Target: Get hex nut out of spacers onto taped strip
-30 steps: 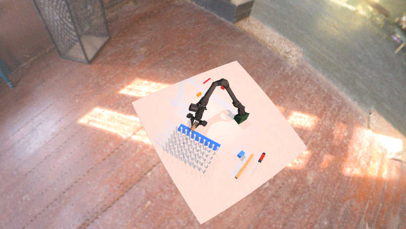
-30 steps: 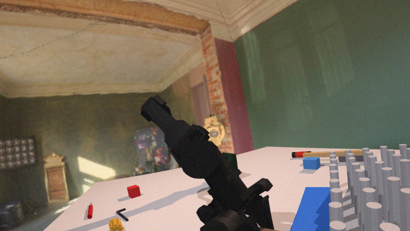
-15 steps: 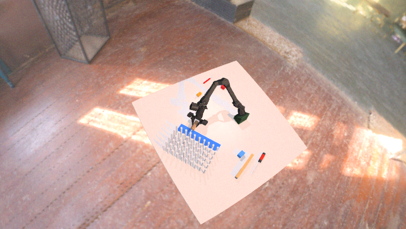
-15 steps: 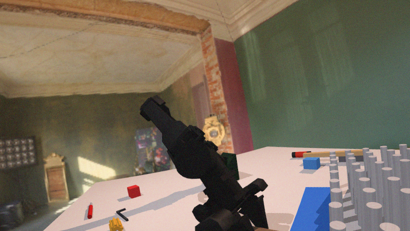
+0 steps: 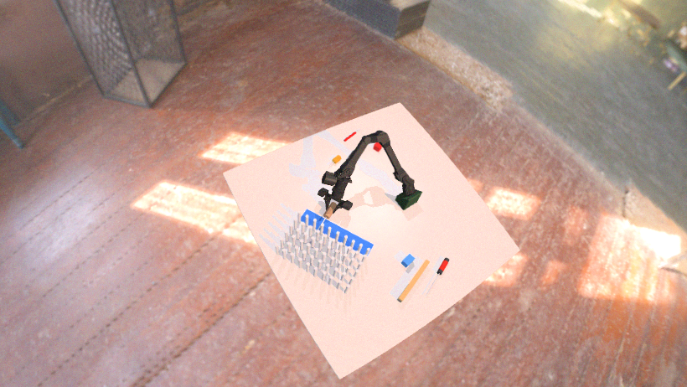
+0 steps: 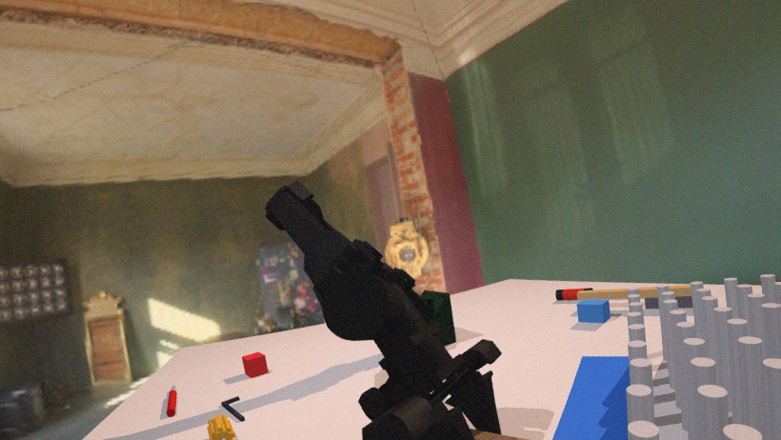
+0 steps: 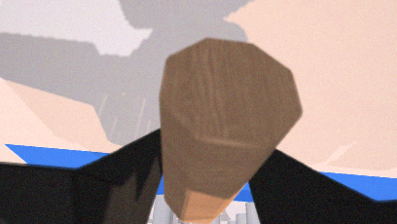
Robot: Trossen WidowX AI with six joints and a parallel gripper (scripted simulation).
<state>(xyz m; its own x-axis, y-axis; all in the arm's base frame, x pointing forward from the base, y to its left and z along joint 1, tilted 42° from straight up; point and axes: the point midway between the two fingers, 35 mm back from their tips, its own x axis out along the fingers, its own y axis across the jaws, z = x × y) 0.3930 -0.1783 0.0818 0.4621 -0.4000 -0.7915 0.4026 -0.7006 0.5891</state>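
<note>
My gripper tip is now 40 mm short of the blue taped strip, 110 mm to the right of it and 10 mm above it. The rest, counted from my gripper tip: yellow piece: 230 mm behind, 250 mm to the right, 10 mm above; blue block: 160 mm behind, 460 mm to the left, 10 mm above; allen key: 350 mm behind, 240 mm to the right, 10 mm below.
</note>
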